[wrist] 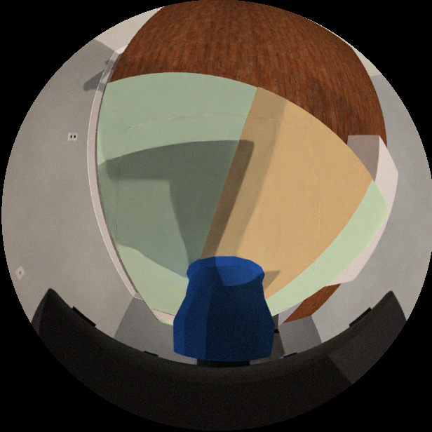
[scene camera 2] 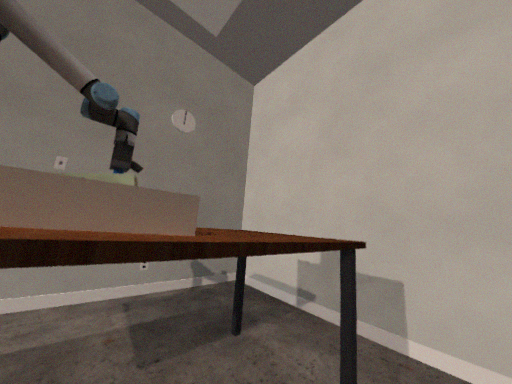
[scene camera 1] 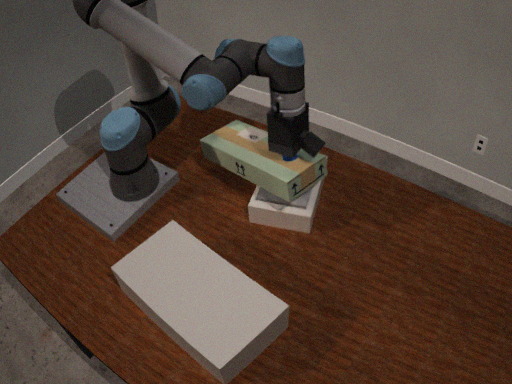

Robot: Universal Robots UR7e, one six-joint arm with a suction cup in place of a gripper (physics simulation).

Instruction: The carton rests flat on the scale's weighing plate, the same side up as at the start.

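Places are measured from the arm's base along level axes (x down, y back, z left), in metres.
Where they show: hand at its tool point: (scene camera 1: 289,160); arm's base at its link origin: (scene camera 1: 134,182).
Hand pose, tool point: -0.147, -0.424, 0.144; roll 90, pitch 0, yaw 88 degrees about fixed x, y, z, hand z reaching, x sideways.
Things, the pixels of their centre, and the offset from my tool point, as dx, dy, dz. "spot": a spot on its surface instead. Level surfaces: height alone.
- long green carton at the middle of its body: (scene camera 1: 259,155) (scene camera 2: 85,183) +0.035, +0.094, +0.016
- white scale at the middle of its body: (scene camera 1: 290,185) +0.141, +0.028, +0.058
- grey weighing plate at a spot on its surface: (scene camera 1: 268,196) spot: +0.102, +0.037, -0.041
- large white block at the middle of its body: (scene camera 1: 196,299) (scene camera 2: 113,208) +0.131, +0.025, -0.369
- wooden table at its surface level: dx +0.179
A long green carton (scene camera 1: 255,172) (scene camera 2: 117,179) (wrist: 295,175) with orange tape hangs from my suction cup (scene camera 1: 290,158) (scene camera 2: 118,171) (wrist: 225,272), which is on its taped top face near one end. The carton looks about level, and its printed arrows point up. In the first scene view that end is low over the white scale (scene camera 1: 280,219) and covers part of the grey weighing plate (scene camera 1: 268,196). The other end reaches past the scale toward the back left. I cannot tell whether the carton touches the plate. The second scene view hides its lower part.
A large white block (scene camera 1: 200,290) (scene camera 2: 100,207) lies at the front of the wooden table (scene camera 1: 390,290) (scene camera 2: 280,240). The arm's grey base plate (scene camera 1: 90,195) is left of the scale. The wall (scene camera 1: 400,75) is behind the table.
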